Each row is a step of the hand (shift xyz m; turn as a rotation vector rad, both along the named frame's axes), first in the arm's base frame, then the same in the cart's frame.
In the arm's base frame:
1: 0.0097 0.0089 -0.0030 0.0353 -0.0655 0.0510
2: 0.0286 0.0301 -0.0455 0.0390 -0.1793 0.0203
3: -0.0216 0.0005 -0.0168 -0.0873 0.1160 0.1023
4: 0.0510 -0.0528 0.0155 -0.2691 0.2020 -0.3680
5: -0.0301 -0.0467 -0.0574 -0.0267 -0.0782 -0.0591
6: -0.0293 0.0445 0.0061 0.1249 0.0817 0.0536
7: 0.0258 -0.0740 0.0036 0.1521 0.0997 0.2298
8: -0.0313 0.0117 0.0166 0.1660 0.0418 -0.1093
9: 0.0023 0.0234 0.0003 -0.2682 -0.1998 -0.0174
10: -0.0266 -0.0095 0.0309 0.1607 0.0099 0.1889
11: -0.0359 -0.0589 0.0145 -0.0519 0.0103 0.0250
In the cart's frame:
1: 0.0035 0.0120 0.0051 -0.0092 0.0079 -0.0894
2: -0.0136 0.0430 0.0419 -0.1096 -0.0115 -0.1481
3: -0.0110 -0.0173 0.0181 0.1574 -0.0727 0.0385
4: -0.0270 0.0325 -0.0620 -0.1184 -0.1382 0.4643
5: -0.0725 -0.0298 0.0153 -0.0955 -0.0342 -0.0062
6: 0.0361 -0.0178 0.0354 0.0899 0.1294 -0.0179
7: -0.0491 0.0054 -0.0609 0.2293 0.1276 -0.1305
8: 0.0214 -0.0299 0.0066 -0.0576 0.1882 0.0499
9: 0.0162 0.0080 0.0151 -0.1386 -0.3018 -0.0429
10: 0.0170 -0.0333 -0.0188 0.1377 0.1208 -0.1675
11: -0.0283 -0.0515 -0.0389 0.0273 -0.0513 0.0064

